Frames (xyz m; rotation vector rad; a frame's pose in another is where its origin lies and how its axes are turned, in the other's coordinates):
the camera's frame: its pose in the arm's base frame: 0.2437 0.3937 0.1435 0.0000 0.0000 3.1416
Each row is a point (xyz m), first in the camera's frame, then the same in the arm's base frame.
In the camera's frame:
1: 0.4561 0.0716 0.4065
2: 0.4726 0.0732 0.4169
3: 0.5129 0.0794 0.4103
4: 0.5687 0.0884 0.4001
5: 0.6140 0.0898 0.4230
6: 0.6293 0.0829 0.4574
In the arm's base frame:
1: -0.2124 0.3221 0.5500
2: -0.2289 0.3205 0.5604
3: -0.2692 0.3143 0.5538
4: -0.3250 0.3053 0.5436
5: -0.3703 0.3039 0.5665
6: -0.3856 0.3108 0.6009

